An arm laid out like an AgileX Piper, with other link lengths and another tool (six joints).
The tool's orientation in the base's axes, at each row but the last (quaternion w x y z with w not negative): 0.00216 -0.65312 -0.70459 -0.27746; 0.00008 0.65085 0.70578 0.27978; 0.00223 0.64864 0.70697 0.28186; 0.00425 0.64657 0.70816 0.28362; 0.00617 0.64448 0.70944 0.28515; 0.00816 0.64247 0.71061 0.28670; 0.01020 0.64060 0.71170 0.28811; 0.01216 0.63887 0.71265 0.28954; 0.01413 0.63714 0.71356 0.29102; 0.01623 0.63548 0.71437 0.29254; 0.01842 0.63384 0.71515 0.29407
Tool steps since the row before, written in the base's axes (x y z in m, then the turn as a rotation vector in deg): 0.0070 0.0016 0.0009 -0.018 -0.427 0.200; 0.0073 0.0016 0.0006 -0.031 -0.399 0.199; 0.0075 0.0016 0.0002 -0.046 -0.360 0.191; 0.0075 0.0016 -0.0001 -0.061 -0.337 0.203; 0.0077 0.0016 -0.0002 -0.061 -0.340 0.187; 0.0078 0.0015 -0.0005 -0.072 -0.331 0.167; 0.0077 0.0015 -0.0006 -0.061 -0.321 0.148; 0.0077 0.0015 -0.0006 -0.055 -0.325 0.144; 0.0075 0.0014 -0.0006 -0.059 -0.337 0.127; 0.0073 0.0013 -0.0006 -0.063 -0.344 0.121; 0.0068 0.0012 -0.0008 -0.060 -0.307 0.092
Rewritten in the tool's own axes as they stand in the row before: 0.0008 0.0068 0.0024 -0.317 0.064 -0.344; 0.0006 0.0069 0.0028 -0.289 0.052 -0.337; 0.0004 0.0069 0.0032 -0.254 0.035 -0.320; 0.0002 0.0068 0.0035 -0.226 0.026 -0.327; 0.0001 0.0069 0.0037 -0.235 0.019 -0.314; -0.0002 0.0069 0.0040 -0.232 0.001 -0.298; -0.0002 0.0067 0.0040 -0.231 0.003 -0.274; -0.0002 0.0067 0.0041 -0.237 0.007 -0.270; -0.0003 0.0065 0.0040 -0.254 -0.004 -0.262; -0.0004 0.0063 0.0039 -0.261 -0.011 -0.262; -0.0005 0.0058 0.0039 -0.238 -0.020 -0.222
